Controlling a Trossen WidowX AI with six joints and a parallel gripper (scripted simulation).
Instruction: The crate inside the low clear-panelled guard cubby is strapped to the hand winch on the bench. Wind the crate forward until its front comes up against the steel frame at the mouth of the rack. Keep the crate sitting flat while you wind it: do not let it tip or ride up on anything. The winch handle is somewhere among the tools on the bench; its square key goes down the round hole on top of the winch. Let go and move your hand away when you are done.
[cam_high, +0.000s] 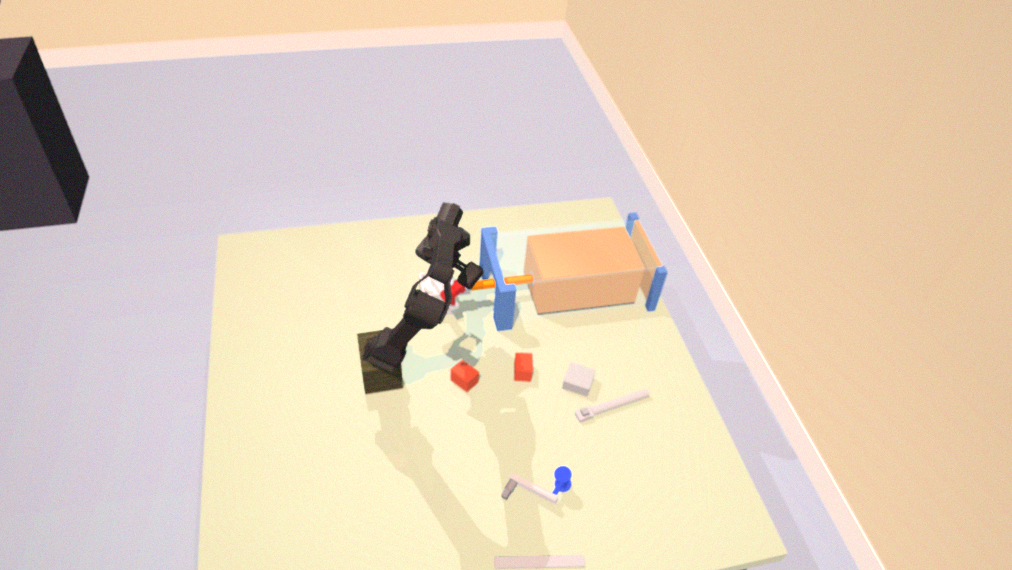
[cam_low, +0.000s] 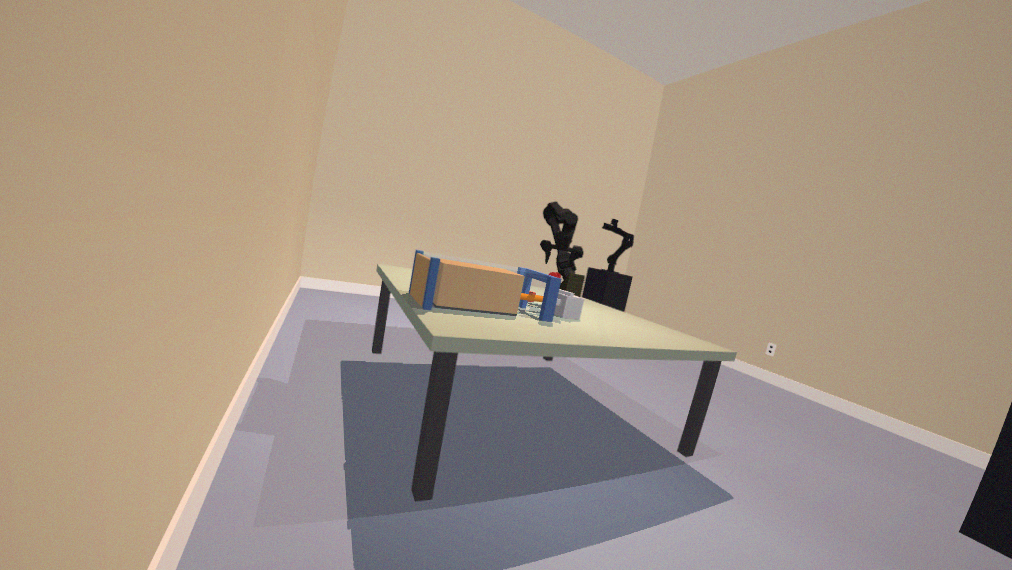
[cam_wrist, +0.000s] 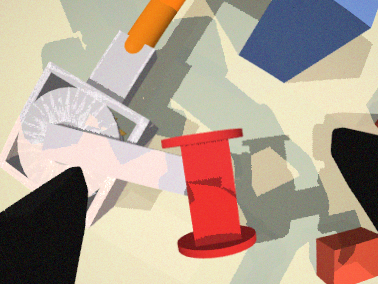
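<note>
The red spool grip lies 6 cm below my gripper tip, 1 cm to the right of it and 1 cm behind it. Round my gripper tip: winch 17 cm below, 8 cm to the left, 6 cm behind; blue steel frame 12 cm ahead, 9 cm below, 8 cm to the left; red-knobbed handle 9 cm below, 2 cm to the left, 2 cm behind.
</note>
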